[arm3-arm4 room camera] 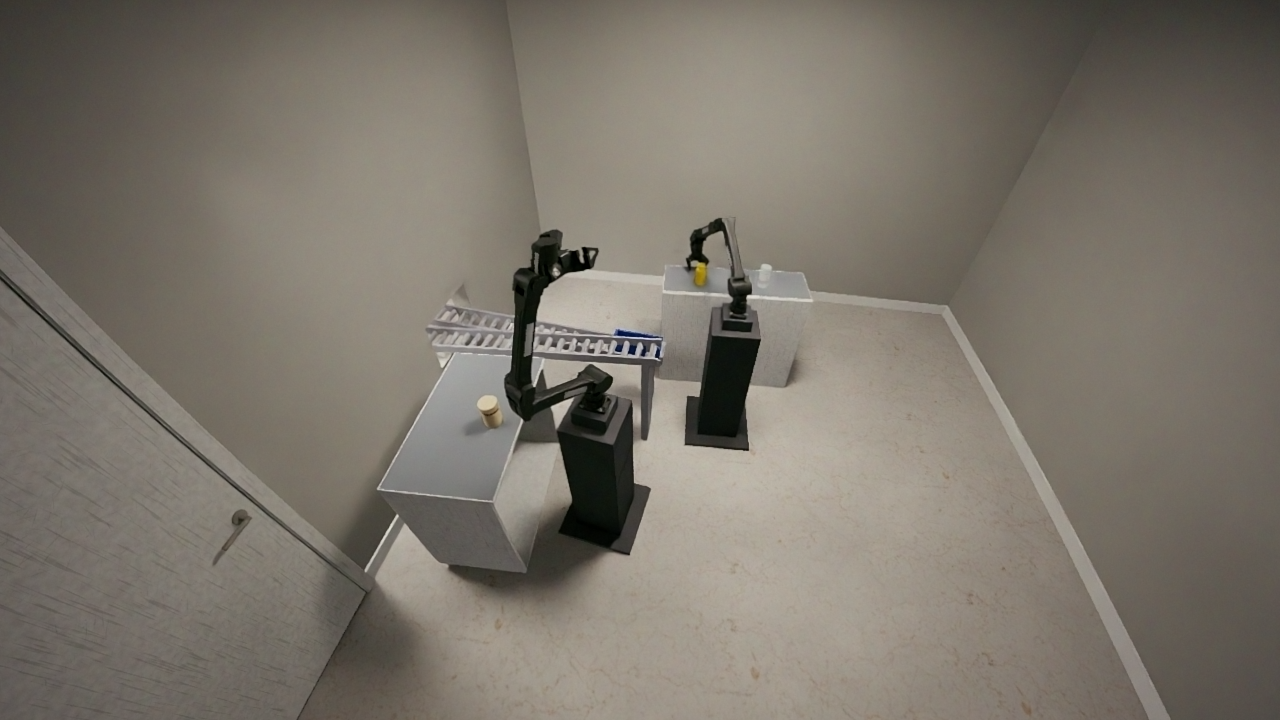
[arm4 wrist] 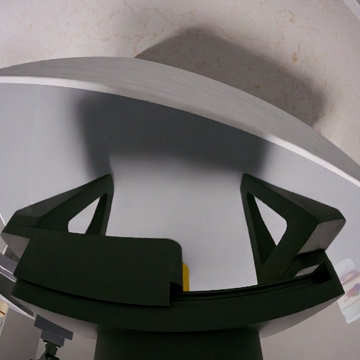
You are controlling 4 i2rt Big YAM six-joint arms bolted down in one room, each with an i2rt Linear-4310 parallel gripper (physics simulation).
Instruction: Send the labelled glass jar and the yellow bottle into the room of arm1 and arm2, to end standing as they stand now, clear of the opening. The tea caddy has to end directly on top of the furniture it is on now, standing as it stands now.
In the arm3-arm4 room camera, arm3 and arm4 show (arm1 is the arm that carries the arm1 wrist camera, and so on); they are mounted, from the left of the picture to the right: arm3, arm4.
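The yellow bottle (arm4 wrist: 186, 278) (arm3-arm4 room camera: 700, 274) stands upright on the far cabinet; in the wrist view my arm4 gripper body hides most of it. The arm4 gripper (arm4 wrist: 177, 178) (arm3-arm4 room camera: 696, 265) is open, low over the cabinet top beside the bottle, with nothing between its fingertips. The labelled glass jar (arm4 wrist: 351, 291) (arm3-arm4 room camera: 764, 274) stands on the same cabinet, to the right of the bottle in the room view. The light wooden tea caddy (arm3-arm4 room camera: 489, 411) stands upright on the near left cabinet. The arm3 gripper (arm3-arm4 room camera: 592, 258) is open and empty, high above the conveyors. Arm1 and arm2 do not show.
Two roller conveyors (arm3-arm4 room camera: 572, 353) run side by side from the left wall toward the far cabinet (arm4 wrist: 210, 215) (arm3-arm4 room camera: 693, 331). A blue tray (arm3-arm4 room camera: 637, 335) is at their right end. The near left cabinet (arm3-arm4 room camera: 447, 461) stands beside arm3's pedestal (arm3-arm4 room camera: 597, 474). Arm4's pedestal (arm3-arm4 room camera: 729, 376) stands before the far cabinet.
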